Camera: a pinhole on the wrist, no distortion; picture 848 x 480 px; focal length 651.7 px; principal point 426.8 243.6 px. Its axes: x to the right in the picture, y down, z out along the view. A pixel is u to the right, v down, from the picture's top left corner.
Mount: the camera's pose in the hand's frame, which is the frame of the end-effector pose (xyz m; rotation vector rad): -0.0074 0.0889 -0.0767 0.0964 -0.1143 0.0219
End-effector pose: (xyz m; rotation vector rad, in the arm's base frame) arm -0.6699 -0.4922 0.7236 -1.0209 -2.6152 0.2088
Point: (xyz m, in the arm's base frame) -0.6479 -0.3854 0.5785
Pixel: 605.1 438.6
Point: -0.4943 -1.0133 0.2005
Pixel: outside the picture
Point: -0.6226 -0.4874 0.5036
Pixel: 319.0 308.2
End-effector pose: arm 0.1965 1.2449 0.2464 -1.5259 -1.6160 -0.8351
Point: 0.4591 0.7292 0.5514
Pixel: behind the camera
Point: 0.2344 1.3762 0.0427
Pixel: 279.0 235.7
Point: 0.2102 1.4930 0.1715
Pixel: 640.5 194.2
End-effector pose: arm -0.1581 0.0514 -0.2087 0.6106 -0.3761 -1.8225
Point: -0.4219 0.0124 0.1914
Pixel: 523.7 225.9
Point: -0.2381 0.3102 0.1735
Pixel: 66.6 268.0
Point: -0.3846 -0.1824 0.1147
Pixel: 808.0 278.2
